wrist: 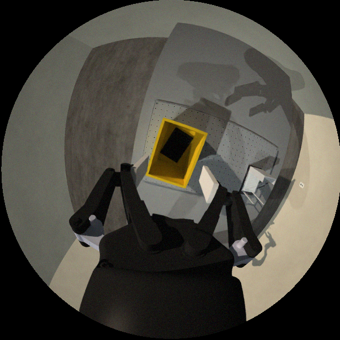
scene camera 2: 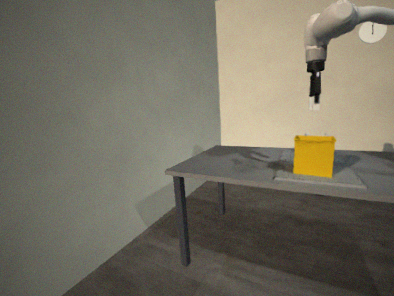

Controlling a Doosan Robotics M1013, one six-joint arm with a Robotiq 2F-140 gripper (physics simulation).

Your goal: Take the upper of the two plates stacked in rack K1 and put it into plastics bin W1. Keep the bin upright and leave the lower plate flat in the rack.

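Places are measured from the arm's base along level axes (x ahead, y up, z right), in millimetres.
Where they show: gripper, fingertip midpoint: (scene camera 2: 313, 110).
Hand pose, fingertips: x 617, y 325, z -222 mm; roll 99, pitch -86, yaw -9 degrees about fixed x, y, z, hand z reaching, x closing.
Note:
After its pixels a point has its place.
The yellow plastics bin W1 (scene camera 2: 314, 157) {x 607, y 101, z -283 mm} (wrist: 192, 155) stands upright on the perforated board. A black plate (wrist: 177, 145) lies inside the bin, toward its far end in the wrist view; whether it is flat or tilted is hard to tell. My gripper (scene camera 2: 314, 105) {x 617, y 325, z -222 mm} (wrist: 174, 167) is open with nothing between its pale fingertips, and hangs well above the bin. A small white rack (wrist: 253, 181), likely K1, stands at the right in the wrist view, with a dark edge along its left side. The lower plate cannot be made out clearly in it.
The grey perforated board (scene camera 2: 350, 181) {x 459, y 9, z -320 mm} (wrist: 235, 132) lies on the grey table (scene camera 2: 200, 166) {x 1246, y -4, z -279 mm} (wrist: 200, 47) under the bin. Arm shadows fall across the table. A grey wall stands at the left and a beige wall with a round clock (scene camera 2: 373, 34) behind.

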